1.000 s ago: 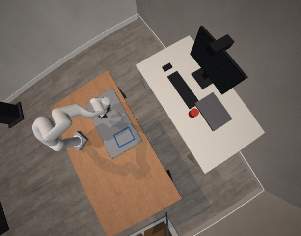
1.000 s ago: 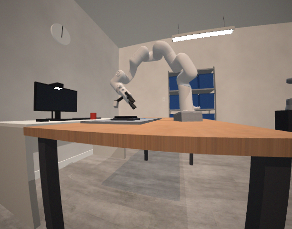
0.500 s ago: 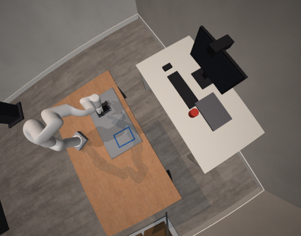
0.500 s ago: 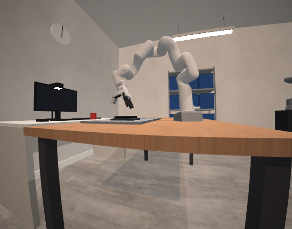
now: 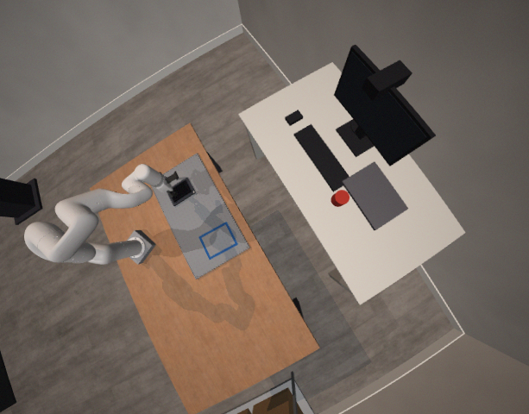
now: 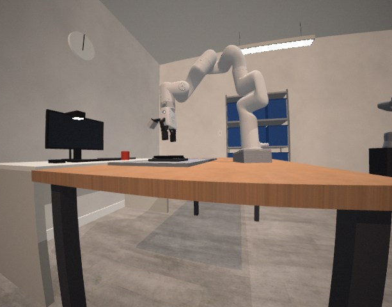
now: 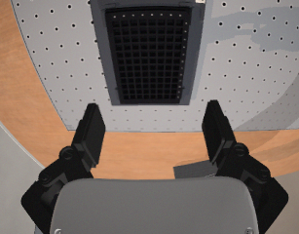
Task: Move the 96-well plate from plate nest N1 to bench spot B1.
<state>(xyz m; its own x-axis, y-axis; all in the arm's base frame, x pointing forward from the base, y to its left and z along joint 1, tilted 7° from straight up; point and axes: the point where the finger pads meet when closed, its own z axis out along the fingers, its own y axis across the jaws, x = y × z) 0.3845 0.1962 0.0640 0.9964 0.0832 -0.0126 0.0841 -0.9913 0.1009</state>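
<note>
The black 96-well plate is 90 mm below my hand. Round my hand: dark plate nest N1 (100 mm below).
</note>
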